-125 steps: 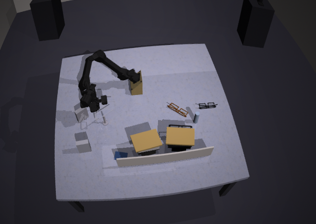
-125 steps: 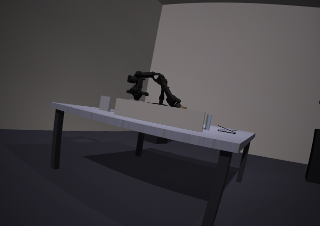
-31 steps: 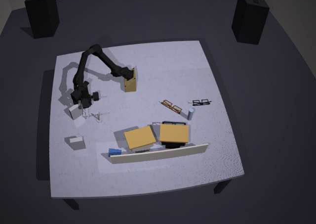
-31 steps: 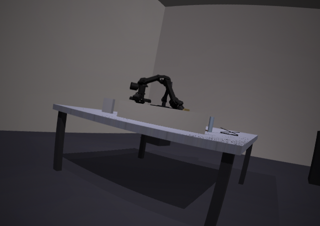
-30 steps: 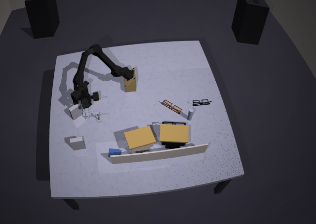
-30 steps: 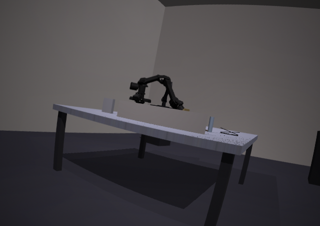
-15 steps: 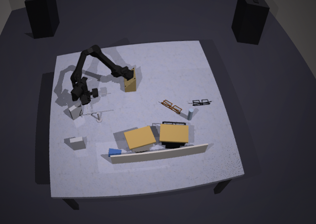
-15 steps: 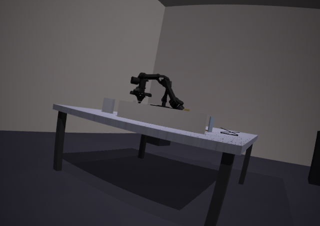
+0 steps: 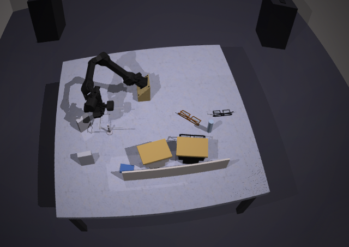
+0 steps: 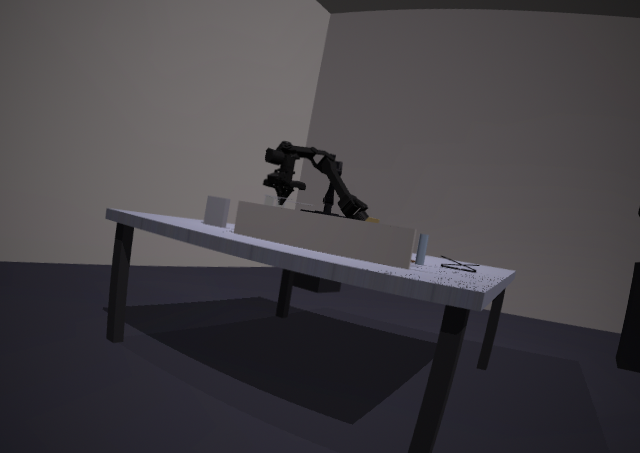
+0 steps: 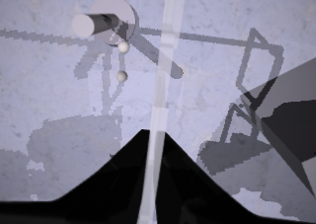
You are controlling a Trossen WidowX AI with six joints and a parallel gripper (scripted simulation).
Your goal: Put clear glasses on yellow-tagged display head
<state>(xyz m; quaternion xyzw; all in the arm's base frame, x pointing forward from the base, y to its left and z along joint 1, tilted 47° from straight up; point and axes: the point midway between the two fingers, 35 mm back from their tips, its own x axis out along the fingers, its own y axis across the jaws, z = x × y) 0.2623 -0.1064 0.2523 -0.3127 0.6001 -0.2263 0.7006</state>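
My gripper tip is 4 cm short of the small peg, 5 cm to the right of it and 10 cm above it. Also, from my gripper tip: blue tag: 29 cm ahead, 17 cm to the left, 12 cm below; long white panel: 32 cm ahead, 45 cm to the left, 7 cm below.
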